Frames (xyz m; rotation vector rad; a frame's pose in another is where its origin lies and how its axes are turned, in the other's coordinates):
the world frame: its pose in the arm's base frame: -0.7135 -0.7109 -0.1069 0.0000 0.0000 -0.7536
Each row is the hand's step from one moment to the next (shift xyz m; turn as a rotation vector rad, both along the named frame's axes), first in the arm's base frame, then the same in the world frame.
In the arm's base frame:
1: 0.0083 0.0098 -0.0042 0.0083 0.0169 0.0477
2: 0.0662 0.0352 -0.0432 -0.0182 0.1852 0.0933
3: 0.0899 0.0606 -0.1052 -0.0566 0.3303 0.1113
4: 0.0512 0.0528 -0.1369 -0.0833 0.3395 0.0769
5: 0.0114 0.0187 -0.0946 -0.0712 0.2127 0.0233
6: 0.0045 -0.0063 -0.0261 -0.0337 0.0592 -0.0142
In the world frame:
1: -0.0007 0.0128 -0.0042 -0.0055 0.0180 0.0477
2: 0.0242 0.0710 -0.0432 -0.1400 0.1226 0.0933
3: 0.0241 0.1057 -0.1052 -0.2673 0.2021 0.1113
4: 0.0012 0.0735 -0.1369 -0.2931 0.1906 0.0769
5: -0.0045 0.0214 -0.0946 -0.1975 0.1064 0.0233
6: 0.0076 -0.0015 -0.0261 -0.0651 0.0201 -0.0142

